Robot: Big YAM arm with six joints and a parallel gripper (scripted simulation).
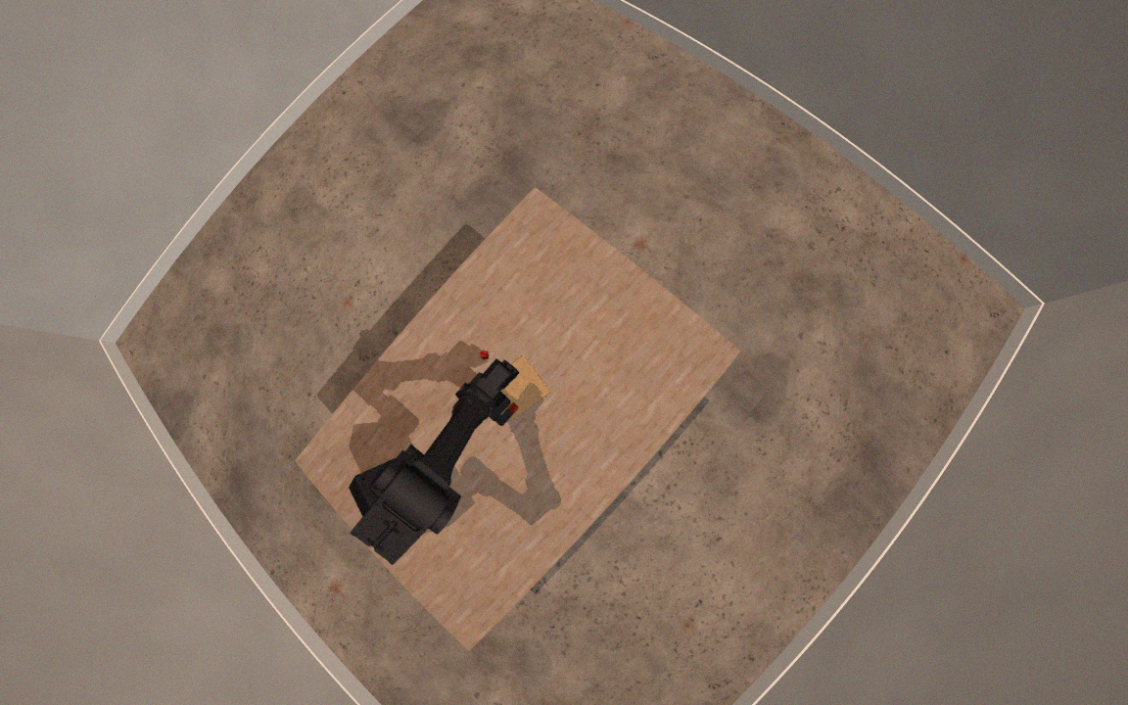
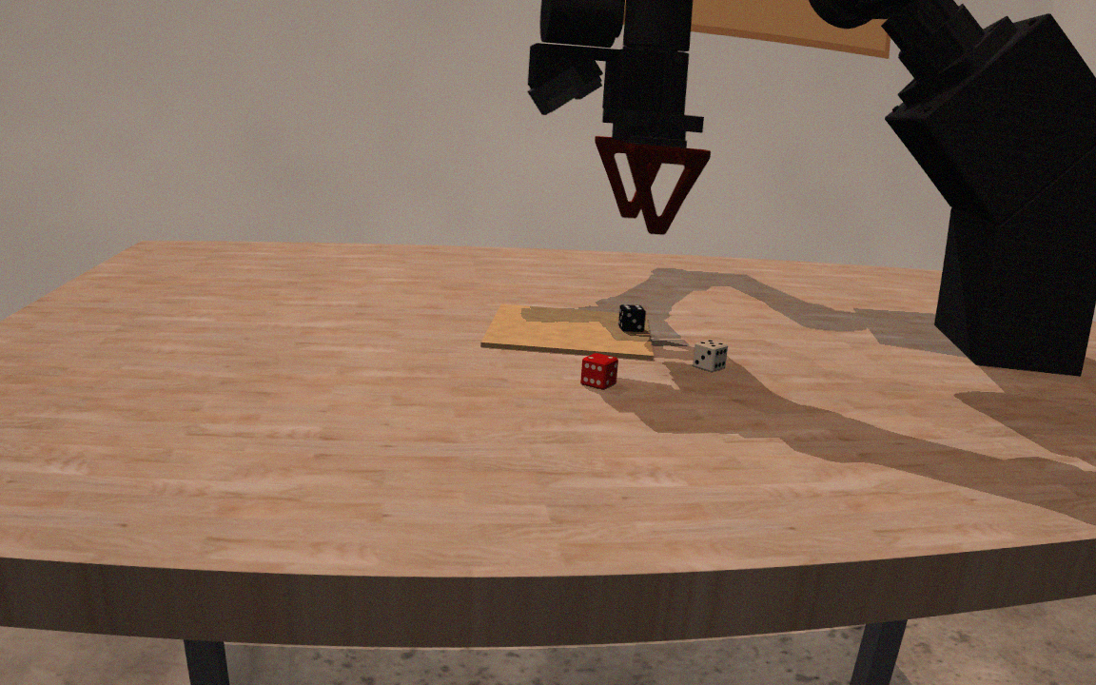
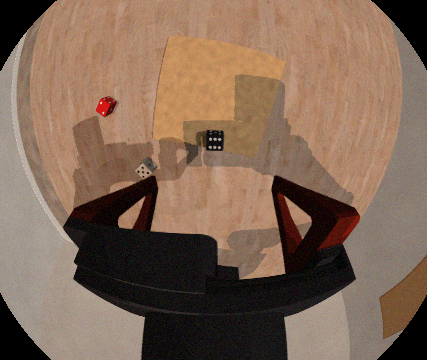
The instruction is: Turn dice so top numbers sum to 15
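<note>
My hand is 110 mm to the right of the white die, 100 mm above it and 10 mm past it. Round my hand: tan mat: 100 mm below, 50 mm ahead, 20 mm to the right; then red die: 120 mm to the left, 100 mm below, 100 mm ahead; then black die: 90 mm below.
</note>
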